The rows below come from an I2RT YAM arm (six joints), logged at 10 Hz.
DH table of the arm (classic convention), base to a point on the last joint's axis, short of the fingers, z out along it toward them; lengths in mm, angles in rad. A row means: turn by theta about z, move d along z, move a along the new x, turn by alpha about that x. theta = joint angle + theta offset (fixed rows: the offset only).
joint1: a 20; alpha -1.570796; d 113.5; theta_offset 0
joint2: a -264; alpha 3.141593; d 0; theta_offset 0
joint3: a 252.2; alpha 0; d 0; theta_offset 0.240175
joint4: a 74; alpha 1.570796; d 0; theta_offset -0.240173
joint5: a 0; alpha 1.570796; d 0; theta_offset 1.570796
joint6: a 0; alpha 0; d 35.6; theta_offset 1.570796
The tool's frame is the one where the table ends.
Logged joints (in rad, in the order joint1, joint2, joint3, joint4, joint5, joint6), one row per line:
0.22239, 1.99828, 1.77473, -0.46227, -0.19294, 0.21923
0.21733, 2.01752, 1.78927, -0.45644, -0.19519, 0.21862
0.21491, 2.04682, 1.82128, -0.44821, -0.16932, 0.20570
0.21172, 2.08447, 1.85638, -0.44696, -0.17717, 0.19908
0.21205, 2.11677, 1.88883, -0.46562, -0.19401, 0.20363
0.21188, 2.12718, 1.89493, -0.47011, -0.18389, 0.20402
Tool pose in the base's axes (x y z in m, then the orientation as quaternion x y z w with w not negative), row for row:
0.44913, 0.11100, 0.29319, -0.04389, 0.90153, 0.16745, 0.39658
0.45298, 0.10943, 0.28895, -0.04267, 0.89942, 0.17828, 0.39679
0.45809, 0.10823, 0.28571, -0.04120, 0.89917, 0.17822, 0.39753
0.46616, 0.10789, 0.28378, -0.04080, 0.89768, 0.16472, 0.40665
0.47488, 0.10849, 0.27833, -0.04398, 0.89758, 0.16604, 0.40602
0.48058, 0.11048, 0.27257, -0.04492, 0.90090, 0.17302, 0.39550
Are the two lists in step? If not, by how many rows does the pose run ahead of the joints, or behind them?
The pose runs 1 row behind the joints: the pose in row i belongs to the joints in row i - 1.
